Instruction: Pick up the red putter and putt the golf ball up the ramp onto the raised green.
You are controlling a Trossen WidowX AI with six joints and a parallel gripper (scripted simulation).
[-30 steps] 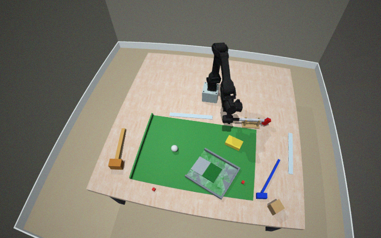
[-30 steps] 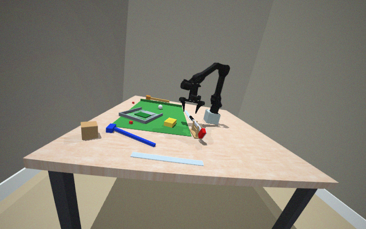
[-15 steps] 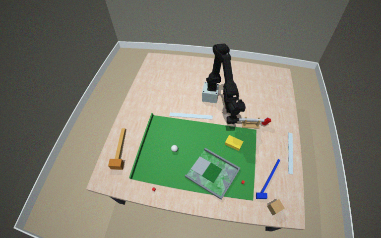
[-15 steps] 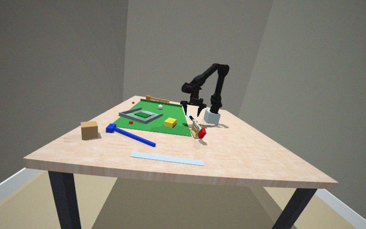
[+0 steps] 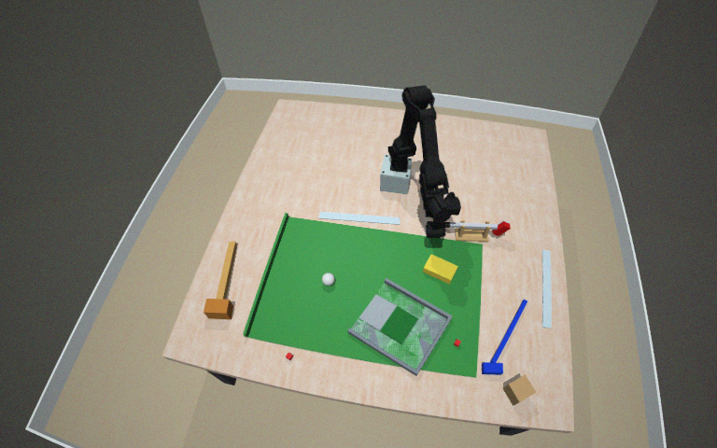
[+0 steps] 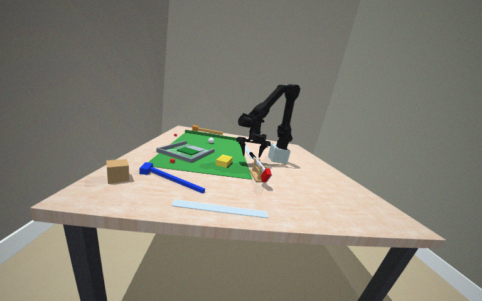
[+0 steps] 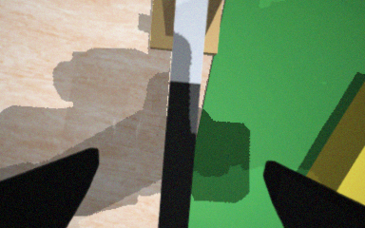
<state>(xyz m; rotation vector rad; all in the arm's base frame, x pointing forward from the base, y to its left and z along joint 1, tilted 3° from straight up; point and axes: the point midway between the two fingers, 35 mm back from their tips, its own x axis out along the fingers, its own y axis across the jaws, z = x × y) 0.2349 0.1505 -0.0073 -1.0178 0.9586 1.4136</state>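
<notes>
My gripper tip is now 2 cm past the red putter, 11 cm to the right of it and 1 cm below it. Round my gripper tip: green mat (24 cm ahead, 21 cm to the right, 5 cm below); then wooden rack (1 cm behind, 13 cm to the left, 2 cm below); then yellow block (15 cm ahead, 2 cm to the left, 4 cm below).
</notes>
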